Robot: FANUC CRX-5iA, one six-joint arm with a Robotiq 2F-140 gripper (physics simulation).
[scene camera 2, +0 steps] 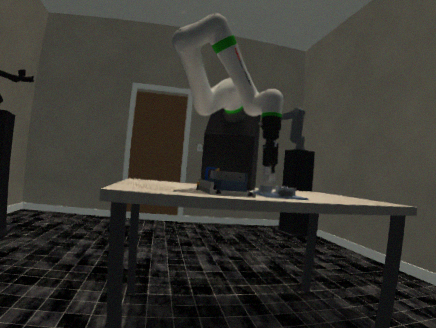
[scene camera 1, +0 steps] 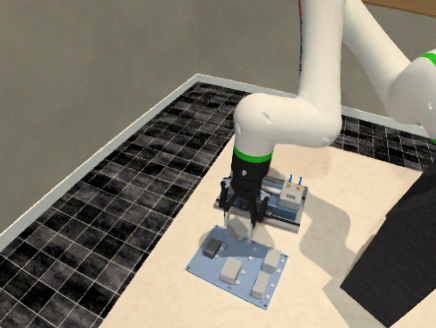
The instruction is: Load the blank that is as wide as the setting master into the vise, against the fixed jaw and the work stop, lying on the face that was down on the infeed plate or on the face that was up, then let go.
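Frame: origin at the arm's base, x ahead, y left, z up, level; millimetres.
Seen in the pictures: gripper, fingertip midpoint: (scene camera 2: pixel 268 180) (scene camera 1: pixel 237 228); arm's base, origin of the base link: (scene camera 2: pixel 234 113).
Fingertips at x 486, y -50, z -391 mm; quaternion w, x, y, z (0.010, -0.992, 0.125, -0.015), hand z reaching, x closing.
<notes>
Offsets run from my fingertips to a thing's top centre. "spot": to the spot under its first point.
My gripper (scene camera 1: pixel 239 230) (scene camera 2: pixel 269 176) points down and is shut on a light grey blank {2 mm ahead, 8 mm left, 27 mm up} (scene camera 1: pixel 236 227), held above the far edge of the blue infeed plate {spot: 90 mm ahead, 114 mm left, 63 mm down} (scene camera 1: pixel 200 267) (scene camera 2: pixel 300 198). On the plate stand more light grey blocks: one near the middle (scene camera 1: pixel 231 270), one at the right (scene camera 1: pixel 272 260) and one at the near right (scene camera 1: pixel 260 285). A dark block {68 mm ahead, 49 mm left, 38 mm down} (scene camera 1: pixel 212 247) stands at the plate's left. I cannot tell which block is the setting master. The vise {70 mm back, 190 mm right, 28 mm up} (scene camera 1: pixel 284 223) (scene camera 2: pixel 231 180) lies behind the gripper, which partly hides it; its jaws and work stop are not clear.
A grey box {spot: 159 mm back, 143 mm right, 26 mm up} (scene camera 1: pixel 291 196) with blue and orange fittings stands at the vise's right end. Small light pegs stick up from the plate around the blocks. A large black pedestal (scene camera 1: pixel 400 260) (scene camera 2: pixel 230 155) is at the right in the first scene view. The table edge (scene camera 2: pixel 250 204) shows in the second.
</notes>
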